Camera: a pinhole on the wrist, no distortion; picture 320 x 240 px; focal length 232.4 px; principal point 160.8 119.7 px. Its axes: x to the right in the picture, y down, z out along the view. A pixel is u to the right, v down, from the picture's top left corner.
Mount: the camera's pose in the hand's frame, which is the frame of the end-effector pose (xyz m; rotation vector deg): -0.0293 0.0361 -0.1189 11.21 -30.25 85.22
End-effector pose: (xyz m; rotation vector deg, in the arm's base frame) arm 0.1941 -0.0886 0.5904 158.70 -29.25 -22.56
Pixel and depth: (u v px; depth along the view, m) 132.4 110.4 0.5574
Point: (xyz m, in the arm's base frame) 0.0540 0.1218 0.2131
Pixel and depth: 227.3 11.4 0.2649
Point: 0.1782 -0.1205 0.4189
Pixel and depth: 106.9 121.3 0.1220
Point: 0.1645 -0.0229 0.6113
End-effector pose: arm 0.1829 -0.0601 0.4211 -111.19 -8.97 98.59
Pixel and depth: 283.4 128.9 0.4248
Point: -0.1863 -0.0533 0.5051
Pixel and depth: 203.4 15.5 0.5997
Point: -0.2384 0.2730 0.3784
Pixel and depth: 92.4 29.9 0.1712
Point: 0.1865 0.0225 0.4629
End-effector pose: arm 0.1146 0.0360 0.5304 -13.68 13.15 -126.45
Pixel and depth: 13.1 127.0 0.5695
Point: -0.1412 0.4727 0.8529
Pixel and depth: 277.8 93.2 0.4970
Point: 0.3010 0.0449 0.9365
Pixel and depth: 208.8 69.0 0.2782
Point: 0.1422 0.0712 0.6934
